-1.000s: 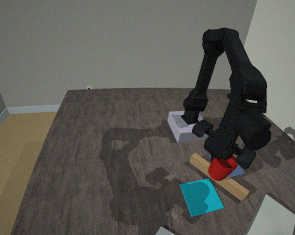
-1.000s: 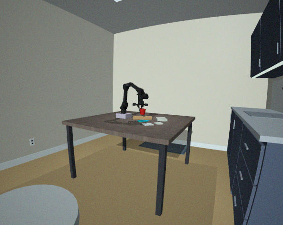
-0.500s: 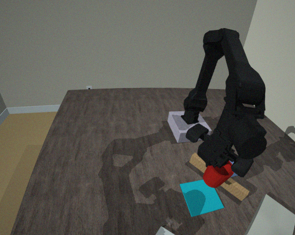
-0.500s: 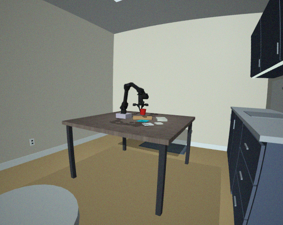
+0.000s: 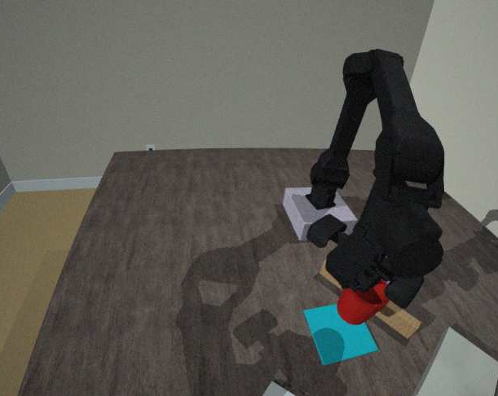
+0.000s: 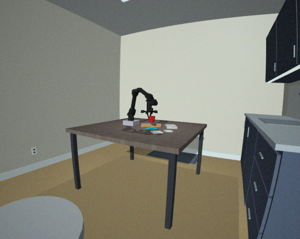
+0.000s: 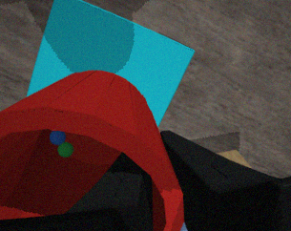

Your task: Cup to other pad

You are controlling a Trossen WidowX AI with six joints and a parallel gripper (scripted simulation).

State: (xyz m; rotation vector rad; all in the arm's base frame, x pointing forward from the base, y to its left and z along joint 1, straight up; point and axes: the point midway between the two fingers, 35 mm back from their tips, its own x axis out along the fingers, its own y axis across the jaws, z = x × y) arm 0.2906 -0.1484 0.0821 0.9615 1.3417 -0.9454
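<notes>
My gripper tip is now 4 cm short of the green marble, 3 cm to the right of it and 2 cm above it. The rest, counted from my gripper tip: cyan pad: 11 cm below, 3 cm ahead, 1 cm to the left; then blue marble: 5 cm ahead, 2 cm to the left, 2 cm below; then red cup: 3 cm ahead, 1 cm to the left.
</notes>
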